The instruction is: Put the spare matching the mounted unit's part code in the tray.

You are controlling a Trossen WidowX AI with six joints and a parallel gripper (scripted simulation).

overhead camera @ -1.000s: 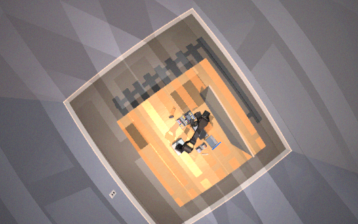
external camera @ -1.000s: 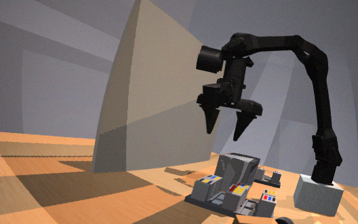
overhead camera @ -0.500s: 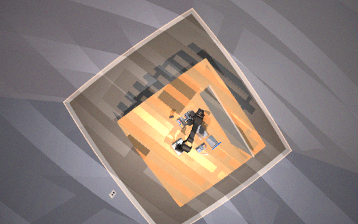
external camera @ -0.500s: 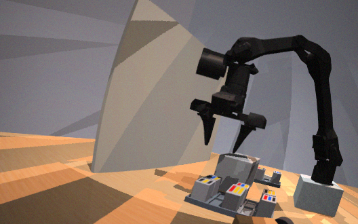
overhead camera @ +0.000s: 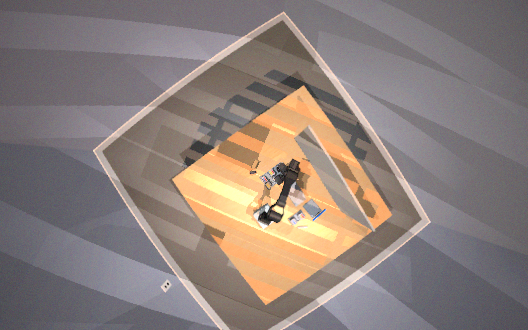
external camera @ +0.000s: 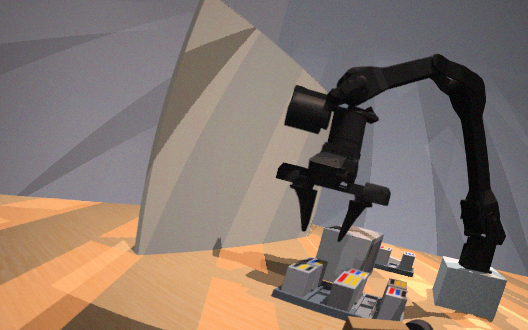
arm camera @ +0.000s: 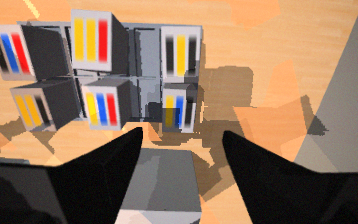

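Right now my gripper tip is 6 cm above the grey spare block. The rest, counted from my gripper tip: grey mounted unit (15 cm to the right, 5 cm below, 5 cm behind); then tall beige panel (20 cm to the right, 19 cm ahead, 13 cm above).
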